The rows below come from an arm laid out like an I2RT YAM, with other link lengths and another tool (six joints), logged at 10 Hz.
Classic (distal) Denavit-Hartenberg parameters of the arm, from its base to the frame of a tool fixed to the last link. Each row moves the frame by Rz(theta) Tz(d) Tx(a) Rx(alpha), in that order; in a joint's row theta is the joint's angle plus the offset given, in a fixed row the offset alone. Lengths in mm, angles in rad.
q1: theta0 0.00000  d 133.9  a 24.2  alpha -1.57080
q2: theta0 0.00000  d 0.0  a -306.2  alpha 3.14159
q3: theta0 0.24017  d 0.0  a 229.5  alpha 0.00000
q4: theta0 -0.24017  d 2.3  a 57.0  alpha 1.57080
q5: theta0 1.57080  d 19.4  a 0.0  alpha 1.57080
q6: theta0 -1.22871  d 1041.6  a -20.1  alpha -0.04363
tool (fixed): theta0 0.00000  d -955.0  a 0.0  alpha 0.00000
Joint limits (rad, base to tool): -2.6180..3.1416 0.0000..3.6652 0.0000..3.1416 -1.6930..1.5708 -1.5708..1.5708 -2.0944..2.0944
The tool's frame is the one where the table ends.
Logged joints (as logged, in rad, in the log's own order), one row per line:
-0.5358, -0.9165, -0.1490, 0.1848, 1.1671, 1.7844
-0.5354, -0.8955, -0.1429, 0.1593, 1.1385, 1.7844
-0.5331, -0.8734, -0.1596, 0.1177, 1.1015, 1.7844
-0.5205, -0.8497, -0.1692, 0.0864, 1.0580, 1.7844
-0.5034, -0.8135, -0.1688, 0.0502, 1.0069, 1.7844
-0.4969, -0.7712, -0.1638, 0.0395, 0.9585, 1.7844
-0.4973, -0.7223, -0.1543, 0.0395, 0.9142, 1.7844
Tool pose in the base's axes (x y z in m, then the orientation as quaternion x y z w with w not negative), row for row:
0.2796, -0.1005, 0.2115, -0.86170, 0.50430, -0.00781, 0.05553
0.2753, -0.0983, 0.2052, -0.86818, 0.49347, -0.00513, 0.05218
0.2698, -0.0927, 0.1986, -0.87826, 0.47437, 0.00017, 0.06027
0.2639, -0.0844, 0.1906, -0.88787, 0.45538, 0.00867, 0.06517
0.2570, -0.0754, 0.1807, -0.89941, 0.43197, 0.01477, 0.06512
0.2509, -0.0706, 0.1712, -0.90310, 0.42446, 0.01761, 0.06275
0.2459, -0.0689, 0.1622, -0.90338, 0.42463, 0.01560, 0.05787
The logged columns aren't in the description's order. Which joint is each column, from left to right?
Columns, left to right: q1, q4, q5, q6, q3, q2.
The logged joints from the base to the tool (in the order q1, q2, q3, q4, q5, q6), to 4 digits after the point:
-0.5358, 1.7844, 1.1671, -0.9165, -0.1490, 0.1848
-0.5354, 1.7844, 1.1385, -0.8955, -0.1429, 0.1593
-0.5331, 1.7844, 1.1015, -0.8734, -0.1596, 0.1177
-0.5205, 1.7844, 1.0580, -0.8497, -0.1692, 0.0864
-0.5034, 1.7844, 1.0069, -0.8135, -0.1688, 0.0502
-0.4969, 1.7844, 0.9585, -0.7712, -0.1638, 0.0395
-0.4973, 1.7844, 0.9142, -0.7223, -0.1543, 0.0395

